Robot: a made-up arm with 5 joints.
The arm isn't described. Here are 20 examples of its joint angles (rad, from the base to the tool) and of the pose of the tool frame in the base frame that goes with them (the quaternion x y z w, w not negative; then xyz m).
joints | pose
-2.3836 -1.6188 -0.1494 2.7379 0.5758 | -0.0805 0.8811 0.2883 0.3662 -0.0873 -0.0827 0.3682
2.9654 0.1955 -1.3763 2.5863 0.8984 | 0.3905 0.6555 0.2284 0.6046 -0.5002 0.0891 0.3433
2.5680 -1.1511 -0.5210 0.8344 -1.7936 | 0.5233 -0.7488 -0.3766 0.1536 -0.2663 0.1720 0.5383
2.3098 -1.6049 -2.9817 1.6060 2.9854 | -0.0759 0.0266 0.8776 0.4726 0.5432 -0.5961 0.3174
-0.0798 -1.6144 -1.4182 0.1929 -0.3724 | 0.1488 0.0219 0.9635 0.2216 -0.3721 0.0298 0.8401
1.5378 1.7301 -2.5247 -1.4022 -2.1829 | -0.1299 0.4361 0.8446 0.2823 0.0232 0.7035 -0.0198
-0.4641 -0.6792 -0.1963 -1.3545 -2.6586 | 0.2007 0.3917 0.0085 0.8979 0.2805 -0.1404 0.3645
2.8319 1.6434 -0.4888 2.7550 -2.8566 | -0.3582 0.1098 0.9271 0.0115 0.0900 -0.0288 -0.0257
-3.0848 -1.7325 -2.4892 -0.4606 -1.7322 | -0.5431 0.4359 -0.5333 0.4802 0.8270 0.0470 0.3049
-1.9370 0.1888 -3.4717 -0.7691 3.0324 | -0.3482 -0.2685 -0.7668 0.4677 0.0593 0.1547 0.9437
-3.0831 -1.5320 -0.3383 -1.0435 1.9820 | -0.0932 -0.0650 0.8467 0.5198 -0.0911 -0.0053 0.6244
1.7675 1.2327 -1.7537 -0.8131 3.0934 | -0.6192 0.4835 0.4687 0.4038 -0.1365 0.6850 -0.0350
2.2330 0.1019 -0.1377 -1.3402 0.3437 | -0.4527 -0.6260 -0.1770 0.6098 -0.1804 0.2314 0.0905
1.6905 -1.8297 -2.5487 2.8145 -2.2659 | -0.2811 0.6515 0.6757 0.1999 0.0811 -0.6746 0.3247
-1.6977 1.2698 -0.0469 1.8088 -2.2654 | -0.0527 -0.0154 -0.3987 0.9154 0.0236 0.1852 0.0795
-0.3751 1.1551 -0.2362 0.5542 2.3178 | 0.1648 -0.7222 -0.3790 0.5546 -0.0932 0.0367 -0.1387
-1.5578 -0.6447 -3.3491 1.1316 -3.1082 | 0.0995 0.0975 -0.6838 0.7163 -0.0076 0.5837 0.8093
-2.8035 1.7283 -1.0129 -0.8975 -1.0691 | 0.6443 -0.7594 -0.0325 0.0849 -0.1131 -0.0398 -0.3529
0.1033 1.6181 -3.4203 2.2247 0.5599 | 0.9524 -0.2213 -0.1983 0.0683 0.7275 0.0754 0.2752
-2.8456 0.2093 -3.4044 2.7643 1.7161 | -0.6368 -0.7408 0.1805 0.1144 -0.0674 -0.0206 0.9078
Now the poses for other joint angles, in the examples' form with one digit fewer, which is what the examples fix.
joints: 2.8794 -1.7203 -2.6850 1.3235 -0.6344
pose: 0.006 -0.029 -0.433 0.901 0.791 -0.212 0.365
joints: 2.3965 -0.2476 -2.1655 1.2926 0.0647
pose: -0.334 -0.779 -0.177 0.501 -0.230 0.212 0.955
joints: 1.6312 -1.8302 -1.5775 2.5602 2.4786
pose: -0.831 0.375 0.191 0.364 0.025 -0.408 0.624
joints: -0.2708 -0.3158 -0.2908 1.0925 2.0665
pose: 0.380 -0.893 -0.150 0.188 0.320 -0.089 0.094
